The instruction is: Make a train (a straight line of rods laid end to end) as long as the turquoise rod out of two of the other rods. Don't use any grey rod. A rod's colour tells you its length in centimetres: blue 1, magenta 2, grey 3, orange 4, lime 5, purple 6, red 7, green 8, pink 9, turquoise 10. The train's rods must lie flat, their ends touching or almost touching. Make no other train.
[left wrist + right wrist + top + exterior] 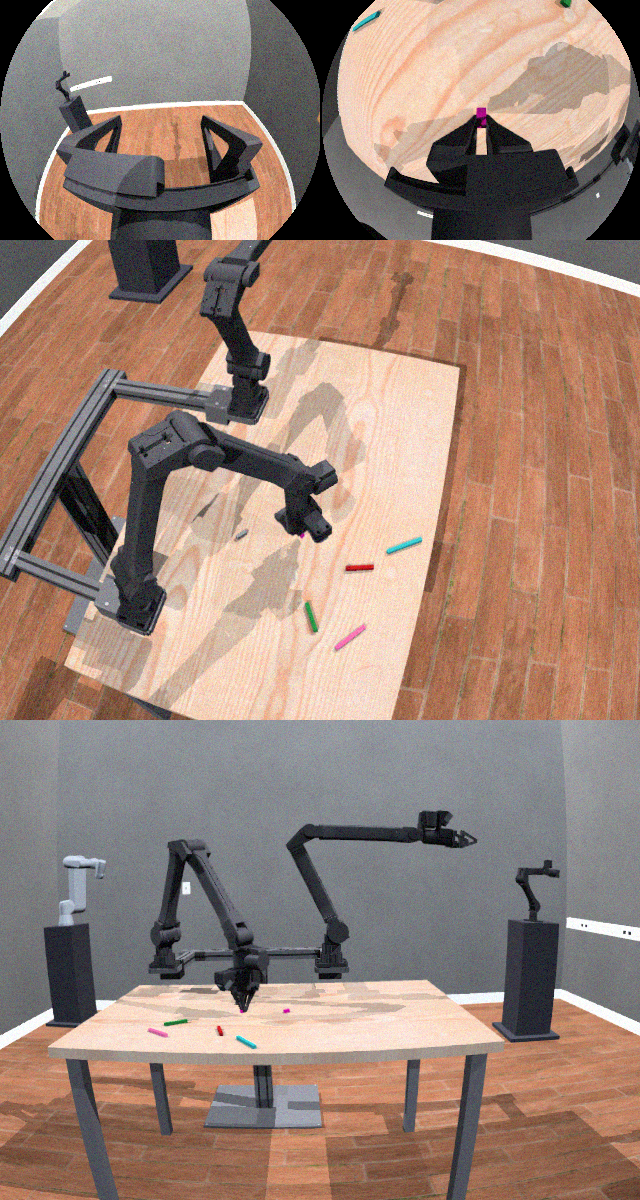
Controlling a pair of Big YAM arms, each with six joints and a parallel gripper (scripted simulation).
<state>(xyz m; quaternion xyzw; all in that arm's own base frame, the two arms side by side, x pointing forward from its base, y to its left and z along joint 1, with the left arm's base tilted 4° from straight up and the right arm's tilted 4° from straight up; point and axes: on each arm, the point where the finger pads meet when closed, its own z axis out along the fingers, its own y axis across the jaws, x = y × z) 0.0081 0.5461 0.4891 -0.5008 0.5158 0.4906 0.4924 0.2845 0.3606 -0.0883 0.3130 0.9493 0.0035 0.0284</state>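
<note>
My right gripper is now 21 cm to the left of the green rod, 11 cm short of it and 2 cm above it. The rest, counted from my right hand: red rod: 18 cm ahead, 4 cm to the right, 2 cm below; turquoise rod: 27 cm ahead, 5 cm to the left, 2 cm below; grey rod: 14 cm behind, 5 cm to the right, 2 cm below.
</note>
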